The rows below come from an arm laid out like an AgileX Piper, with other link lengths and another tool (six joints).
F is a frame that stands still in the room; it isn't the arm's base.
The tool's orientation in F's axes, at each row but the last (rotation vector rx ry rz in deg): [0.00 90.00 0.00]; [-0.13 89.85 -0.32]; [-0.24 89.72 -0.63]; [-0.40 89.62 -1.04]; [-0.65 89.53 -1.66]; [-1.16 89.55 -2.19]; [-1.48 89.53 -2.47]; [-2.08 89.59 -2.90]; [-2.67 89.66 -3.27]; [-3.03 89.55 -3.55]
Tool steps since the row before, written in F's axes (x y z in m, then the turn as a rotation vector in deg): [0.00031 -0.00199 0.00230 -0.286 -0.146 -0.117]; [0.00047 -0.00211 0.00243 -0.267 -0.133 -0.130]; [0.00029 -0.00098 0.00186 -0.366 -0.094 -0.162]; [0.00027 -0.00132 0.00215 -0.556 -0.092 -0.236]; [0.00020 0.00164 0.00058 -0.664 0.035 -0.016]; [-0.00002 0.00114 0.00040 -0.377 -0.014 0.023]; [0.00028 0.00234 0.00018 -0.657 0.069 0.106]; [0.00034 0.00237 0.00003 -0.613 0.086 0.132]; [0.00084 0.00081 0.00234 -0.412 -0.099 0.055]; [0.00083 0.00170 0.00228 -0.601 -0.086 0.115]
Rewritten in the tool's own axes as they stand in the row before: [-0.00230 -0.00199 0.00031 0.117 -0.146 -0.286]; [-0.00242 -0.00212 0.00048 0.130 -0.133 -0.267]; [-0.00185 -0.00100 0.00030 0.161 -0.094 -0.366]; [-0.00213 -0.00135 0.00029 0.234 -0.092 -0.557]; [-0.00062 0.00163 0.00019 0.010 0.028 -0.664]; [-0.00044 0.00112 -0.00003 -0.025 -0.019 -0.377]; [-0.00028 0.00233 0.00026 -0.114 0.057 -0.657]; [-0.00016 0.00237 0.00032 -0.141 0.073 -0.613]; [-0.00238 0.00066 0.00085 -0.050 -0.105 -0.411]; [-0.00239 0.00153 0.00084 -0.113 -0.098 -0.600]
